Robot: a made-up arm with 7 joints. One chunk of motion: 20 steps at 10 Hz.
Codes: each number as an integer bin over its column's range. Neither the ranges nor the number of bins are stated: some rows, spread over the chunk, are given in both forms.
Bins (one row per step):
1: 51 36 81 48 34 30
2: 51 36 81 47 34 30
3: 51 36 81 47 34 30
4: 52 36 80 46 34 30
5: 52 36 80 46 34 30
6: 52 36 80 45 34 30
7: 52 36 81 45 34 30
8: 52 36 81 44 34 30
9: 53 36 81 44 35 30
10: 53 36 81 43 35 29
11: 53 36 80 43 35 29
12: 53 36 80 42 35 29
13: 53 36 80 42 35 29
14: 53 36 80 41 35 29
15: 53 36 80 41 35 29
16: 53 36 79 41 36 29
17: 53 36 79 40 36 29
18: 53 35 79 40 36 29
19: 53 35 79 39 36 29
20: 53 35 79 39 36 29
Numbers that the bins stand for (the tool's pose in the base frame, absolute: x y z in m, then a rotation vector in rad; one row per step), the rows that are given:
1: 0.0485 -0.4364 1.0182 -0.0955 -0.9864 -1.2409
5: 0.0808 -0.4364 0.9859 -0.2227 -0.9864 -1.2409
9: 0.1131 -0.4364 1.0182 -0.3500 -0.9227 -1.2409
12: 0.1131 -0.4364 0.9859 -0.4773 -0.9227 -1.3045
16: 0.1131 -0.4364 0.9535 -0.5409 -0.8591 -1.3045
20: 0.1131 -0.4687 0.9535 -0.6682 -0.8591 -1.3045
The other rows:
2: 0.0485 -0.4364 1.0182 -0.1591 -0.9864 -1.2409
3: 0.0485 -0.4364 1.0182 -0.1591 -0.9864 -1.2409
4: 0.0808 -0.4364 0.9859 -0.2227 -0.9864 -1.2409
6: 0.0808 -0.4364 0.9859 -0.2864 -0.9864 -1.2409
7: 0.0808 -0.4364 1.0182 -0.2864 -0.9864 -1.2409
8: 0.0808 -0.4364 1.0182 -0.3500 -0.9864 -1.2409
10: 0.1131 -0.4364 1.0182 -0.4136 -0.9227 -1.3045
11: 0.1131 -0.4364 0.9859 -0.4136 -0.9227 -1.3045
13: 0.1131 -0.4364 0.9859 -0.4773 -0.9227 -1.3045
14: 0.1131 -0.4364 0.9859 -0.5409 -0.9227 -1.3045
15: 0.1131 -0.4364 0.9859 -0.5409 -0.9227 -1.3045
17: 0.1131 -0.4364 0.9535 -0.6045 -0.8591 -1.3045
18: 0.1131 -0.4687 0.9535 -0.6045 -0.8591 -1.3045
19: 0.1131 -0.4687 0.9535 -0.6682 -0.8591 -1.3045

